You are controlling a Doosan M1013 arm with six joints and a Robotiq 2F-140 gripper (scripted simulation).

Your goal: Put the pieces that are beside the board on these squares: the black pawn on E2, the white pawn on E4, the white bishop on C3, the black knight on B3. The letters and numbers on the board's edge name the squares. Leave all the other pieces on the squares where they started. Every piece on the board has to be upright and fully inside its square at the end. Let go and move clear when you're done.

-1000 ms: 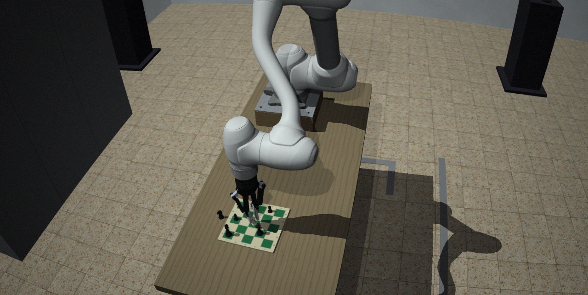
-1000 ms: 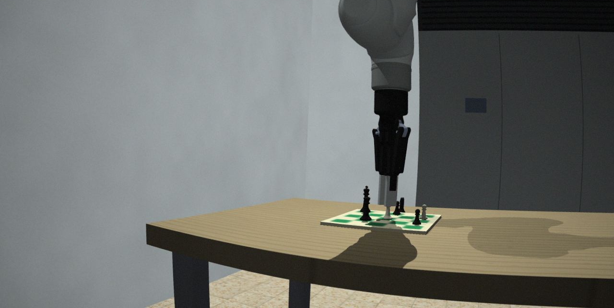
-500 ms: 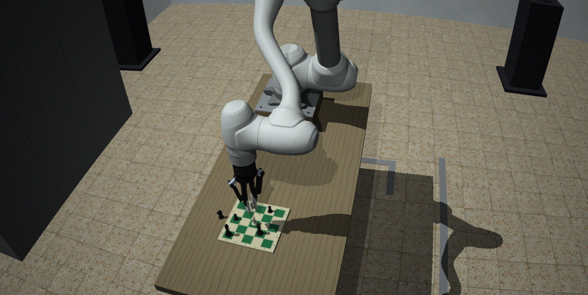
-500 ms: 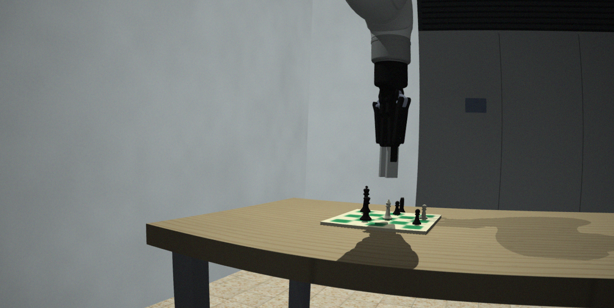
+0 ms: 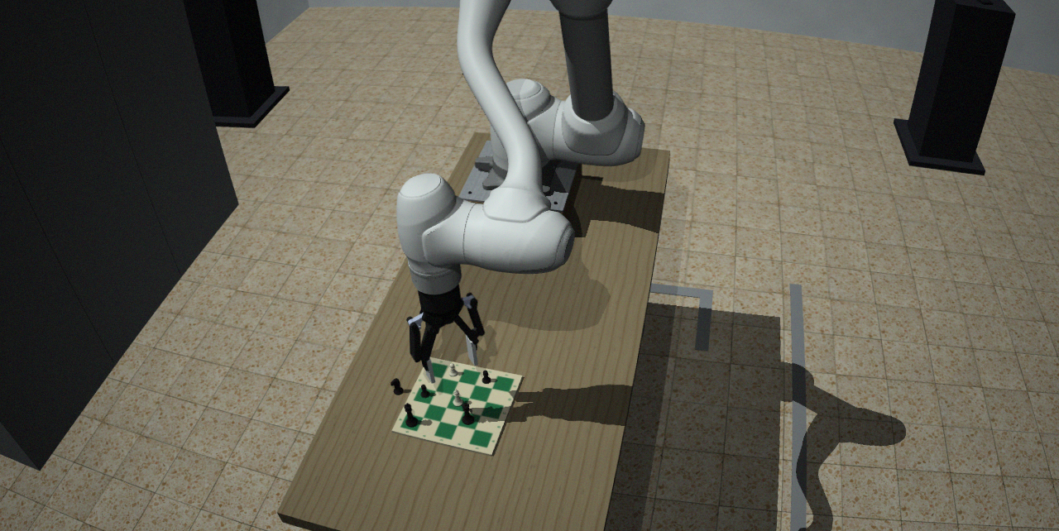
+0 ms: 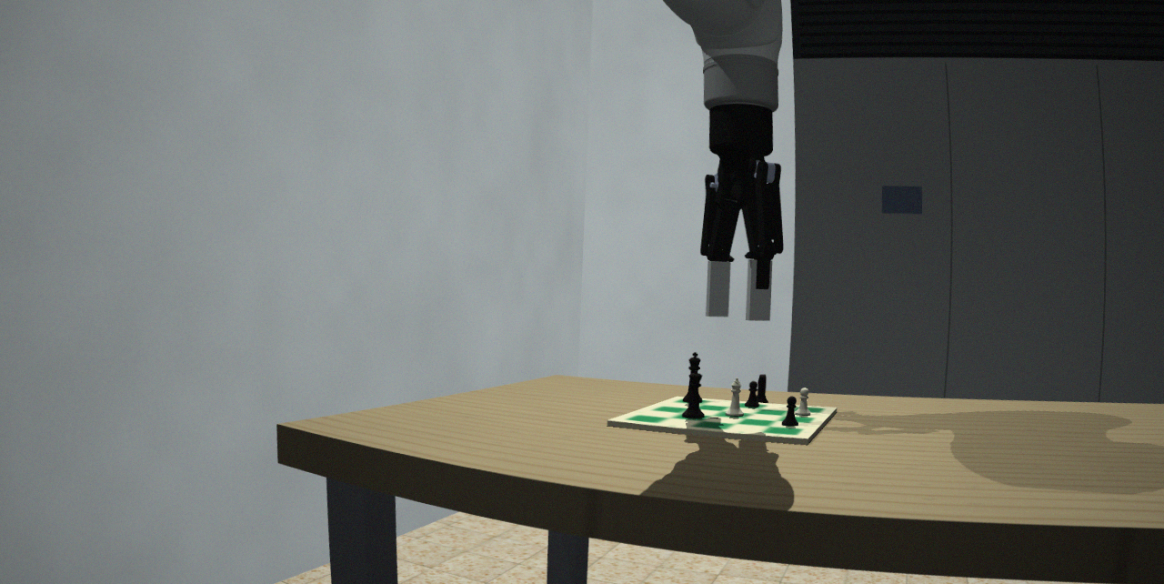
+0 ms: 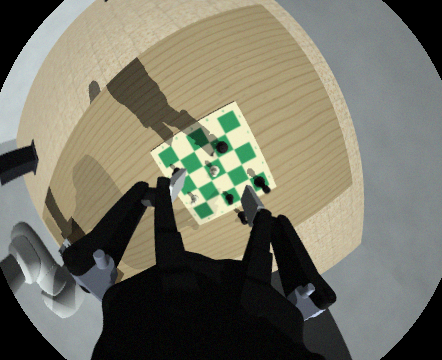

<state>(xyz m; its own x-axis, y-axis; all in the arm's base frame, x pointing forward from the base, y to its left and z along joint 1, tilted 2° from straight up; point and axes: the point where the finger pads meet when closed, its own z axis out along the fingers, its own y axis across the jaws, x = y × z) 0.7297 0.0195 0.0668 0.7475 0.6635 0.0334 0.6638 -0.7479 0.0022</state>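
My gripper is now 10 mm past the black knight, 140 mm to the left of it and 130 mm above it. The rest, counted from my hand: white bishop: 120 mm below; then white pawn: 80 mm behind, 30 mm to the right, 120 mm below; then green-and-cream chessboard: 140 mm below.
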